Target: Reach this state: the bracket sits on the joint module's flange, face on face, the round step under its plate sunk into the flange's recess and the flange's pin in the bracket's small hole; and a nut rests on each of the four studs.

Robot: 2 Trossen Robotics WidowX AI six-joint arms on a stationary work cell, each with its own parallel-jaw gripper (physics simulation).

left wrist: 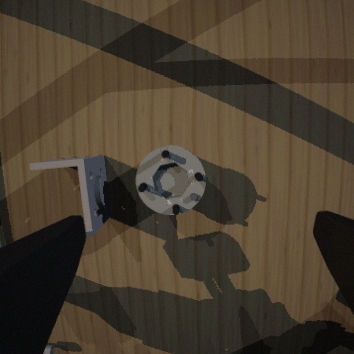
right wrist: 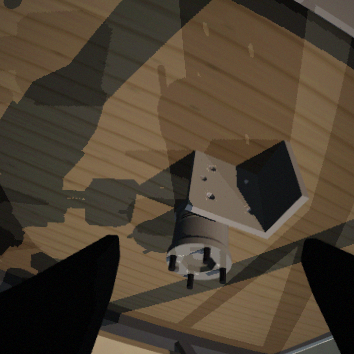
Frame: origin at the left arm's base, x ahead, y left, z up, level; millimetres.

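Where they show: left gripper, fingertip midpoint: (left wrist: 200,225); right gripper, fingertip midpoint: (right wrist: 211,248).
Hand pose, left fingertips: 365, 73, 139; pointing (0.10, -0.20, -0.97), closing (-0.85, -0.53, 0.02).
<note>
After its pixels a point has its place, as x, y, z.
The joint module (left wrist: 171,180) {373, 83, -9} (right wrist: 202,231) {391, 105, -19} stands upright with its pale round flange facing up, four dark studs on it and an open recess in the middle. The grey L-shaped bracket (left wrist: 86,192) {433, 128, 7} (right wrist: 225,195) {432, 139, -17} stands on the table beside the module, apart from the flange, its holed plate upright. No nuts show on the studs. My left gripper (left wrist: 200,225) {365, 73, 139} is open and empty above the table; its left fingertip overlaps the bracket's lower end in view. My right gripper (right wrist: 211,248) {455, 198, 80} is open and empty, with the module seen between its fingers.
The wooden table (left wrist: 280,175) {266, 20, -63} (right wrist: 135,120) {384, 214, -63} carries broad arm shadows. A small pale object (left wrist: 48,349) {393, 346, -38} is cut off at the left wrist view's bottom edge, too little to identify. A dark frame edge (right wrist: 150,327) {121, -157, -53} crosses the bottom of the right wrist view.
</note>
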